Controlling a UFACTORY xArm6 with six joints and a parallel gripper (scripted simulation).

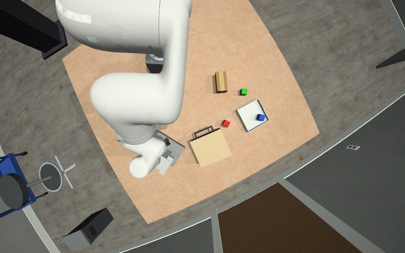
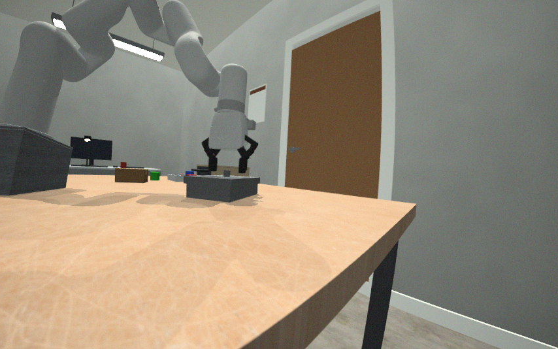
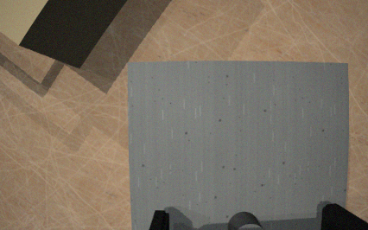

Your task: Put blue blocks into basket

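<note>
The metal box is 50 mm below my hand. From my hand the other things lie so: light wooden cabinet: 240 mm to the left, 80 mm ahead, 30 mm below; then small brown box: 430 mm to the left, 230 mm behind, 40 mm below; then red block: 370 mm to the left, 50 mm below, 10 mm behind.
</note>
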